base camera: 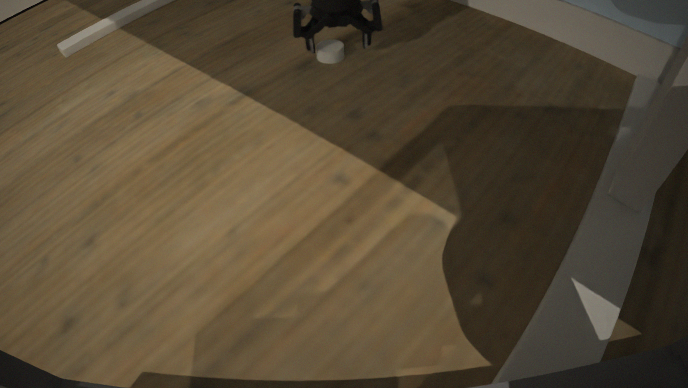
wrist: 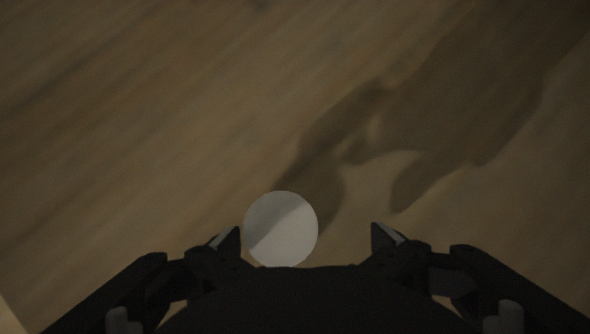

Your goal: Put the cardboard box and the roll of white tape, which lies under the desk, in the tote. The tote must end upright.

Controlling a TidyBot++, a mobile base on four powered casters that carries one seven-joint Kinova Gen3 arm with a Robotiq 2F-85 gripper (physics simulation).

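Frame: origin at the arm's base, x ahead, y left, z up, level; centimetres.
Seen in the pictures: gripper, fingertip midpoint: (base camera: 339, 47) (wrist: 305, 238).
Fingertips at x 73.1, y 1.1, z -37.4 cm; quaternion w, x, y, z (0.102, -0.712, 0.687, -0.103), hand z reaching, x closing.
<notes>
A point is followed by its place in that frame.
The roll of white tape (base camera: 330, 52) {x 71.4, y 2.6, z -37.4 cm} (wrist: 280, 230) {x 73.6, y 2.7, z -37.3 cm} lies flat on the wooden floor, its round top facing up. My gripper (base camera: 339, 46) {x 73.1, y 1.1, z -37.4 cm} (wrist: 305, 238) {x 73.1, y 1.1, z -37.4 cm} is open and empty, pointing down at the tape. In the wrist view the tape appears between the two fingertips, close beside the left one, with a wider gap to the right one. Its lower edge there reaches the dark gripper body. How high the fingertips are above the floor is hard to tell. The cardboard box and the tote do not show in either view.
A white bar (base camera: 115, 22) lies at the upper left of the base view. A pale wall base (base camera: 550, 40) {x 82.9, y -45.9, z -39.6 cm} runs along the upper right, with a blue surface (base camera: 645, 25) {x 71.3, y -59.7, z -29.4 cm} at the corner. A grey strip (base camera: 610, 240) runs down the right side.
</notes>
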